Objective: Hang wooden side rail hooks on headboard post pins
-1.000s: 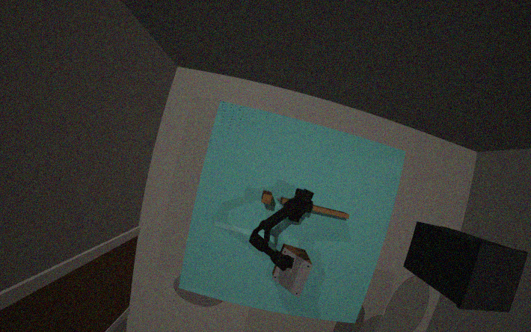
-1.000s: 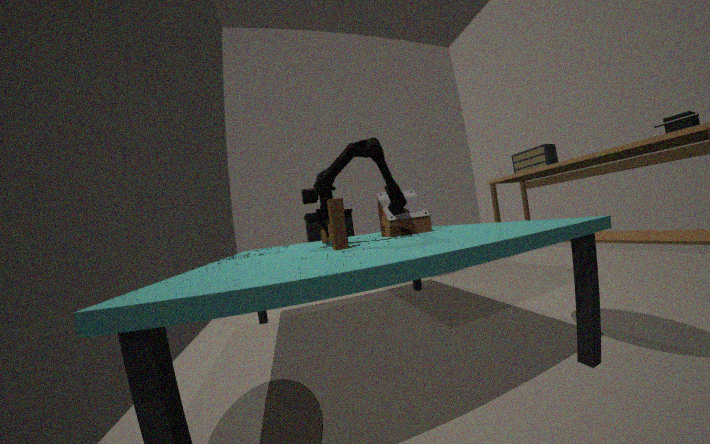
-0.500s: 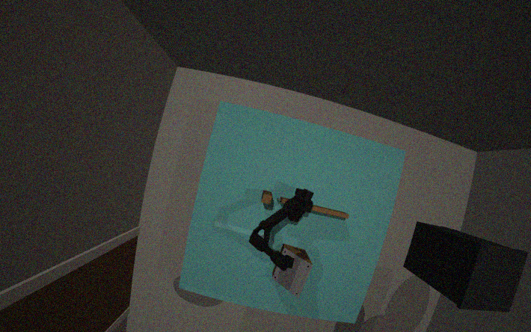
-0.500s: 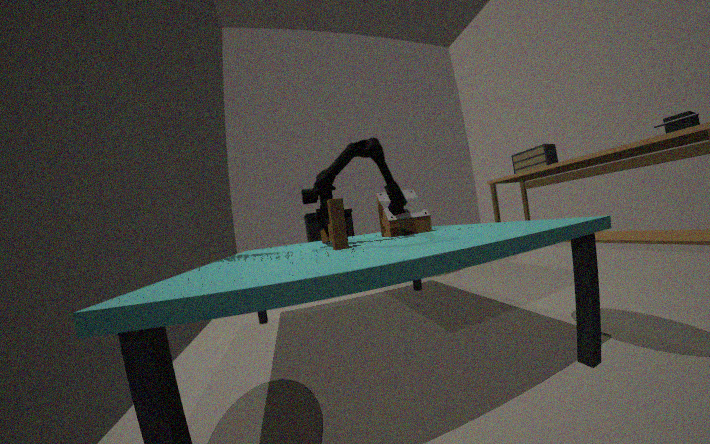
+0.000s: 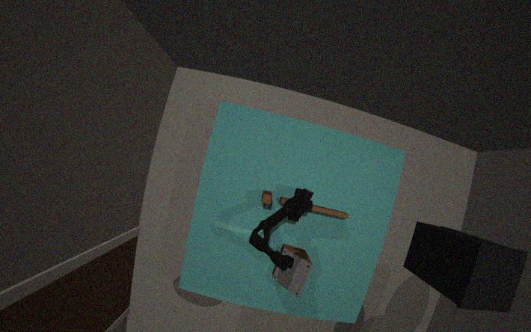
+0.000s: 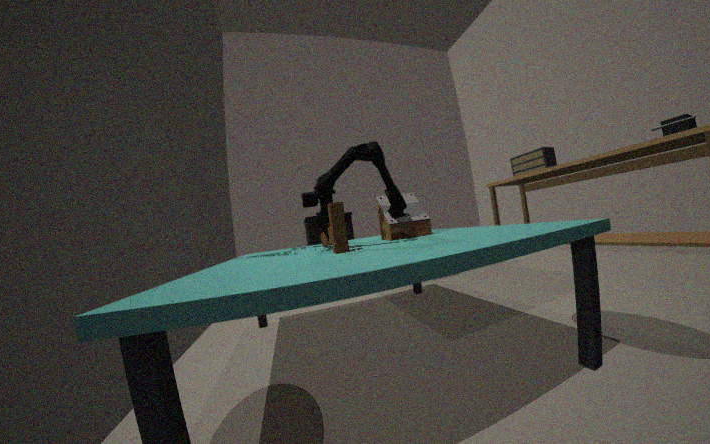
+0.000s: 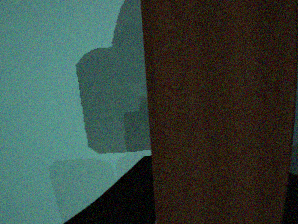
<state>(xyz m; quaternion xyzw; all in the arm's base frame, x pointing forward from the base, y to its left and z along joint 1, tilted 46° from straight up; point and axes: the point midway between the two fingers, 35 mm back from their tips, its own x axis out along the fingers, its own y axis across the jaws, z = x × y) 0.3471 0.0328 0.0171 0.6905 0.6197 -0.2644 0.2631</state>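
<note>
Now: gripper tip 17 cm to the right of the headboard post and 4 cm below it.
</note>
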